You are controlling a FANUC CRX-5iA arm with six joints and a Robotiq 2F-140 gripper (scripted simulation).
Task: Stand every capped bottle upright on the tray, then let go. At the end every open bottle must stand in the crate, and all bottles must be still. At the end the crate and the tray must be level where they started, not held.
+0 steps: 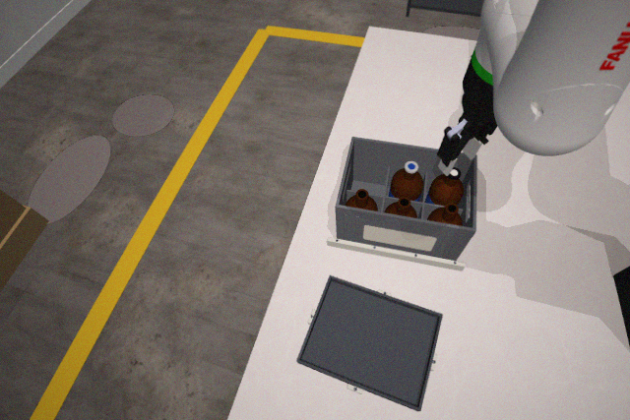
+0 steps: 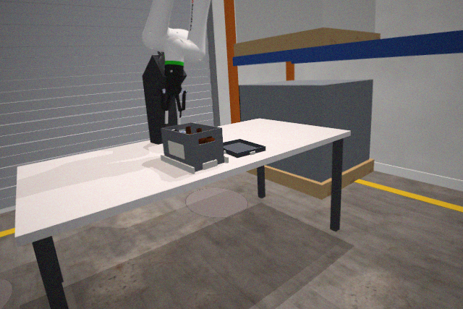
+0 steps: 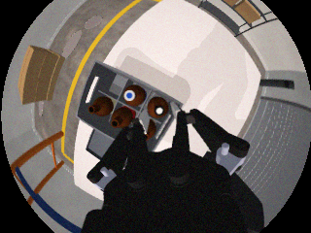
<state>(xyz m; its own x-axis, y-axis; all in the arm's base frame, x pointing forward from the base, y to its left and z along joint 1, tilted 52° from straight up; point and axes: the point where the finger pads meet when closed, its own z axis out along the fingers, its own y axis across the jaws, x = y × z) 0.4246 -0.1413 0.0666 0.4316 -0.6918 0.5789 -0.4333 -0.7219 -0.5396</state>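
Right now my hand is 8 cm short of the grey crate, 6 cm to the right of it and 14 cm above it. Also, from my hand: flat tray: 5 cm ahead, 35 cm to the left, 21 cm below.
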